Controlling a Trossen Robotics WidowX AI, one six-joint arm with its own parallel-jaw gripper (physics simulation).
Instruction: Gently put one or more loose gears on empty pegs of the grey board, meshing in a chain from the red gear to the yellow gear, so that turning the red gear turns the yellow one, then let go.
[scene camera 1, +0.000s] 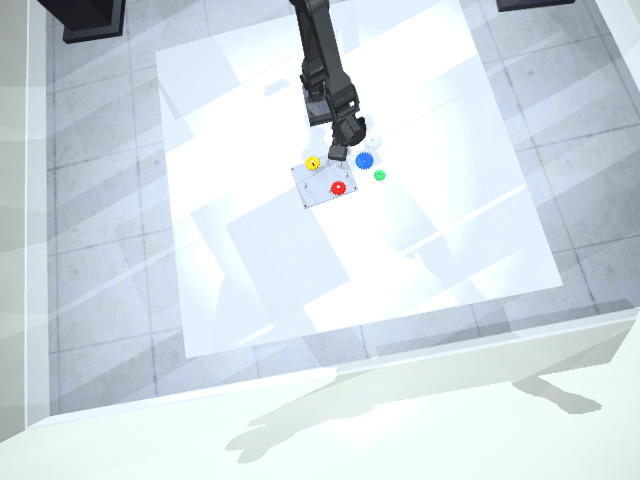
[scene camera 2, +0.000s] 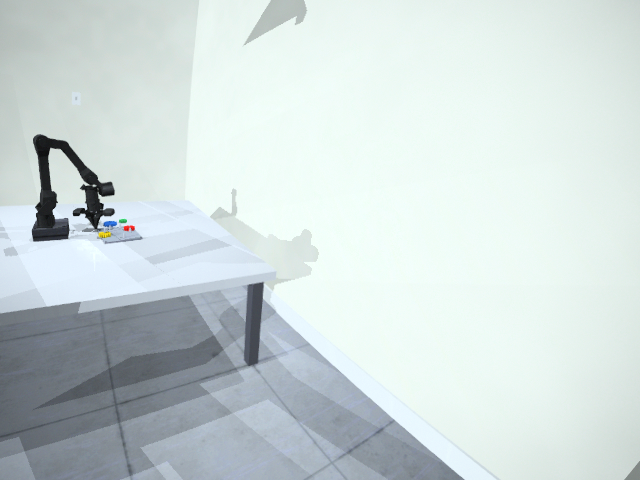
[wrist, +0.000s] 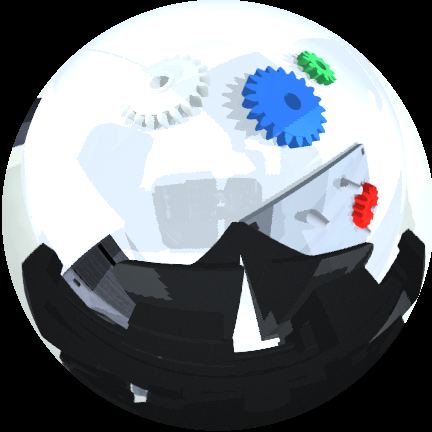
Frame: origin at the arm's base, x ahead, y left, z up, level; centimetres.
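Where they show: gripper, fingertip midpoint: (scene camera 1: 341, 148) (scene camera 2: 96, 229) (wrist: 236, 227); arm's base, origin of the base link: (scene camera 1: 316, 93) (scene camera 2: 46, 225) (wrist: 109, 321).
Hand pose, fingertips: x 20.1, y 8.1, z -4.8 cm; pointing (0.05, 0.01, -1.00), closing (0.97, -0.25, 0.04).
Note:
Things, the pixels of their top centre, and the offset from my fingertips. Level surfaces: height alone.
- grey board, middle of its top: (wrist: 342, 264) (scene camera 1: 322, 174) (scene camera 2: 117, 228) dy -7.7, dx +10.9, dz +2.2 cm
- red gear, middle of its top: (wrist: 371, 208) (scene camera 1: 338, 187) (scene camera 2: 129, 226) dy -2.3, dx +15.9, dz +1.7 cm
- yellow gear, middle of its top: (scene camera 1: 312, 161) (scene camera 2: 104, 232) dy -11.3, dx +5.3, dz +1.8 cm
- blue gear, middle of its top: (wrist: 292, 100) (scene camera 1: 364, 160) (scene camera 2: 110, 222) dy +8.0, dx +6.0, dz +0.9 cm
- small green gear, middle of its top: (scene camera 1: 379, 174) (scene camera 2: 123, 219) dy +13.0, dx +12.1, dz +0.9 cm
- white gear, middle of its top: (wrist: 158, 80) (scene camera 1: 372, 139) dy +11.7, dx -2.0, dz +0.9 cm
- white table, its level: dz -0.8 cm
The grey board (scene camera 1: 317, 195) (scene camera 2: 124, 238) (wrist: 340, 227) lies on the table with bare upright pegs between its gears. The red gear (scene camera 1: 334, 189) (scene camera 2: 129, 227) (wrist: 365, 206) and the yellow gear (scene camera 1: 309, 163) (scene camera 2: 104, 234) sit apart on it; the yellow one does not show in the wrist view. The blue gear (scene camera 1: 364, 160) (scene camera 2: 109, 223) (wrist: 270, 95), small green gear (scene camera 1: 376, 175) (scene camera 2: 122, 221) (wrist: 310, 65) and white gear (scene camera 1: 373, 142) (wrist: 182, 95) lie loose beside the board. My gripper (scene camera 2: 96, 228) (wrist: 236, 227) is shut and empty, low by the board's arm-side edge; its tips are hidden in scene camera 1.
The arm base (scene camera 1: 318, 112) (scene camera 2: 50, 230) stands on the white table (scene camera 1: 268, 304) (scene camera 2: 206, 258), behind the gripper. The arm reaches over the table toward the board, and its hand covers part of the board's arm-side edge in scene camera 1.

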